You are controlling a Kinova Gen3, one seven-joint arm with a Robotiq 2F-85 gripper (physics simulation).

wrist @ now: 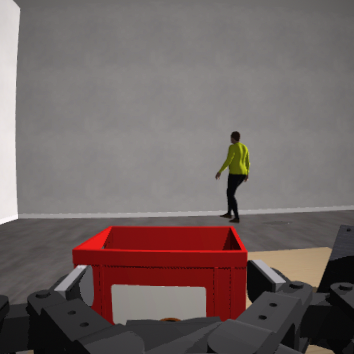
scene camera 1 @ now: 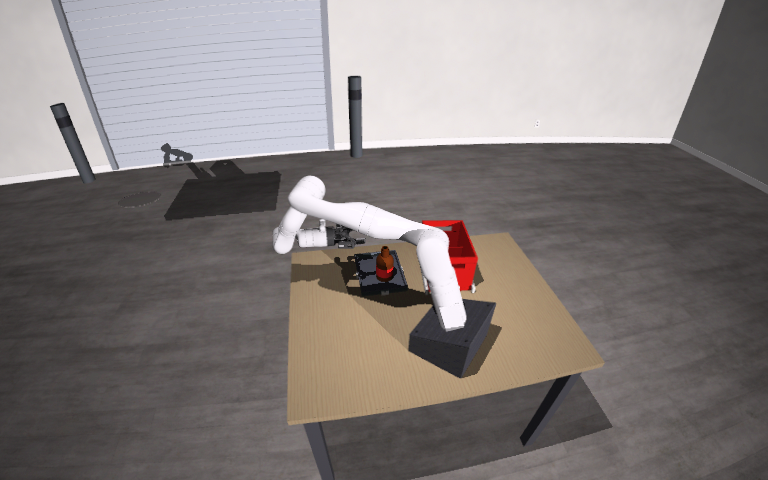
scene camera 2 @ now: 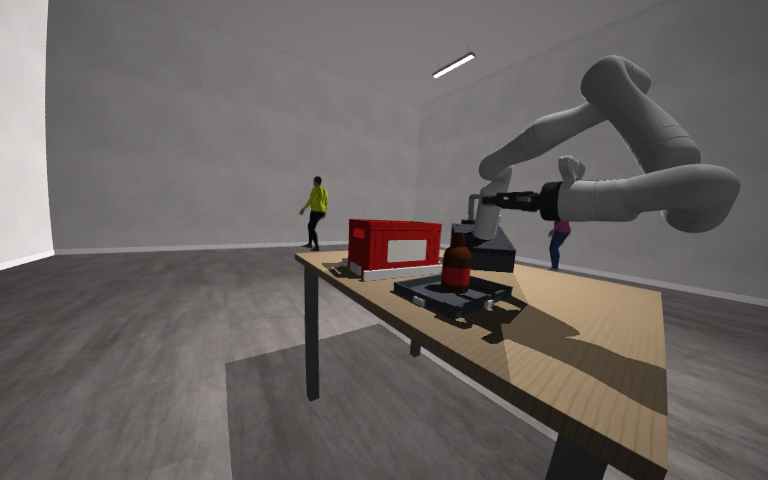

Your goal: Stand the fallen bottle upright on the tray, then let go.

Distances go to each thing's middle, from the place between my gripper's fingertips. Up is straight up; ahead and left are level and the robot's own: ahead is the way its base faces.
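I look at the brown bottle point(scene camera 2: 456, 266), and it is 160 mm below my hand. The bottle is also 80 mm to the right of my hand, and 20 mm ahead of it.
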